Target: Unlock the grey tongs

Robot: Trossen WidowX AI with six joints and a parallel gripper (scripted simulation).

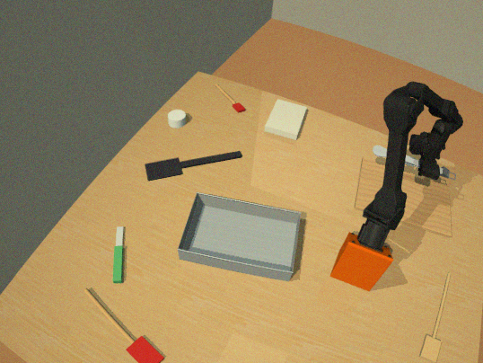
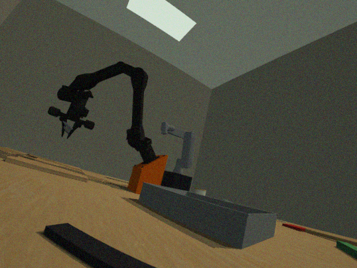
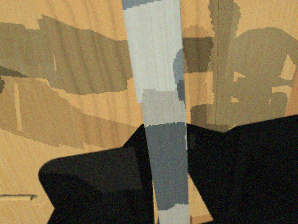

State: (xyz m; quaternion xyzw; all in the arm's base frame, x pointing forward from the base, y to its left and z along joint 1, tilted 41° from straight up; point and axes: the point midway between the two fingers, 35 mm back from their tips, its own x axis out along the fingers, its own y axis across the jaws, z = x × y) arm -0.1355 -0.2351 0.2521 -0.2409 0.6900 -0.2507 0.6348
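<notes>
Now: the wooden board 120 mm below my gripper tip. Also, from my gripper tip: grey roasting tin (470 mm ahead, 360 mm to the left, 100 mm below); black spatula (730 mm ahead, 160 mm to the left, 120 mm below); white block (490 mm ahead, 190 mm to the right, 110 mm below).
</notes>
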